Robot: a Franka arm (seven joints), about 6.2 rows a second.
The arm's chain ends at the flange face. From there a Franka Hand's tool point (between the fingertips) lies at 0.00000 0.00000 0.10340 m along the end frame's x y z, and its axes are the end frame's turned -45 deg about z.
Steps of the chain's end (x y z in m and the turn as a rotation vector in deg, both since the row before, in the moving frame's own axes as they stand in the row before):
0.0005 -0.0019 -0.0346 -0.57 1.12 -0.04
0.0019 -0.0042 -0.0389 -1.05 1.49 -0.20
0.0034 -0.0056 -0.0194 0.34 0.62 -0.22
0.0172 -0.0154 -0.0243 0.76 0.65 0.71
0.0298 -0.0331 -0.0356 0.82 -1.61 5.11
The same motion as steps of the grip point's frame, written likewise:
0.0024 0.0012 -0.0346 -1.20 0.39 -0.04
0.0049 0.0016 -0.0390 -1.80 0.31 -0.20
0.0076 -0.0012 -0.0194 -0.20 0.68 -0.22
0.0249 0.0011 -0.0243 0.08 1.00 0.71
0.0436 -0.0055 -0.0357 1.72 -0.56 5.11

